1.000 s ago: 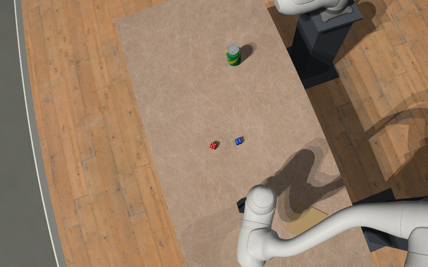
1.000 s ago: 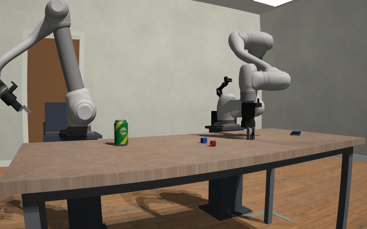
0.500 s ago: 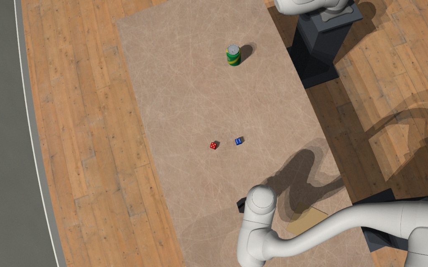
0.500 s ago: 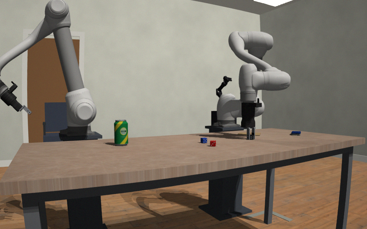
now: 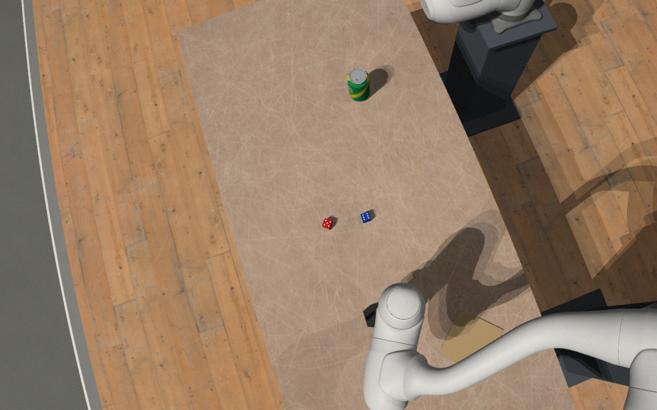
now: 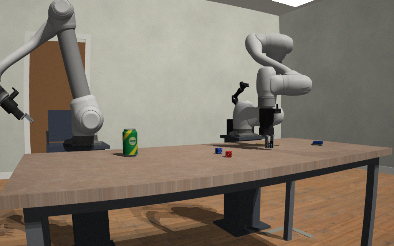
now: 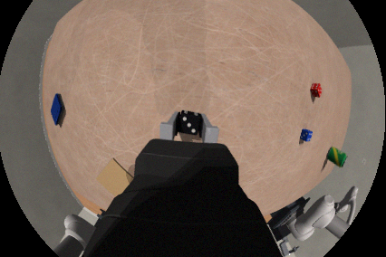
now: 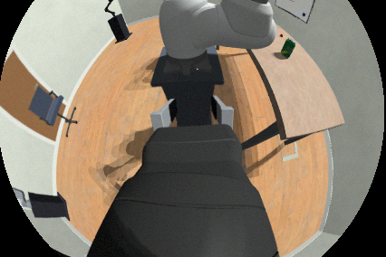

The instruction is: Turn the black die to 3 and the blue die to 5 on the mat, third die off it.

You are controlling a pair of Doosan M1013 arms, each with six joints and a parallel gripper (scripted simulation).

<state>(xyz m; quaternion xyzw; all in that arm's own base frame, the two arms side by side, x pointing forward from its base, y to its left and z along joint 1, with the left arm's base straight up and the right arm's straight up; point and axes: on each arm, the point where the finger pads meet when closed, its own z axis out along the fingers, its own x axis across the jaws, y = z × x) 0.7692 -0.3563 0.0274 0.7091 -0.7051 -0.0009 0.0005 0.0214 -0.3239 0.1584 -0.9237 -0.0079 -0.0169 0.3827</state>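
Observation:
My left gripper is now 190 mm past the tan mat, 160 mm to the right of it and 30 mm above it. From my left hand the other things lie so: black die (10 mm below); red die (80 mm ahead, 310 mm to the right, 10 mm below); blue die (30 mm behind, 290 mm to the right, 10 mm below).

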